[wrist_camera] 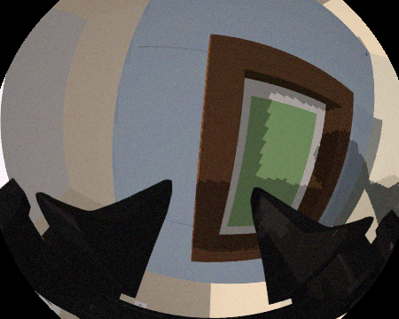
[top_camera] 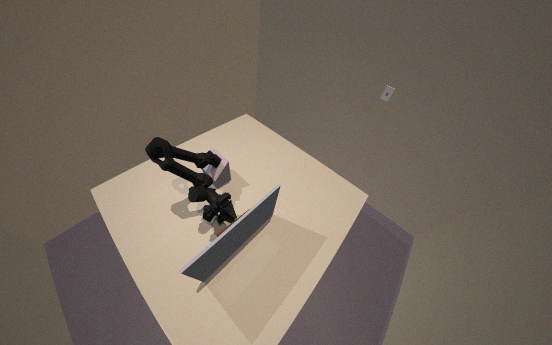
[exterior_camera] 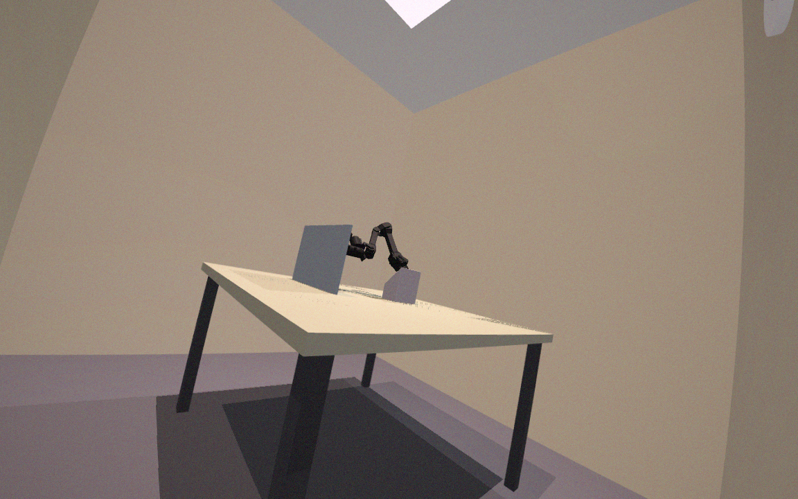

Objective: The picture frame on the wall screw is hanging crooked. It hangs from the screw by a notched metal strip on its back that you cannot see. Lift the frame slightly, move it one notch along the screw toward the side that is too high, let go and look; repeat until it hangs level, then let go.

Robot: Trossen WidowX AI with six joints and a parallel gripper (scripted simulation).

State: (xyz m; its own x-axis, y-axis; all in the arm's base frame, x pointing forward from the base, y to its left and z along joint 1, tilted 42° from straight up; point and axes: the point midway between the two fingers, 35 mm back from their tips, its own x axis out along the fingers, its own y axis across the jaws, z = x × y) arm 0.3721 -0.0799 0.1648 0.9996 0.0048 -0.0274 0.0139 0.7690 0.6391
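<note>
The picture frame lies 5 cm below my gripper tip, 2 cm ahead of it and 1 cm to the right of it. From my gripper tip the other things lie so: wall panel 6 cm below, 3 cm ahead, 1 cm to the right.
</note>
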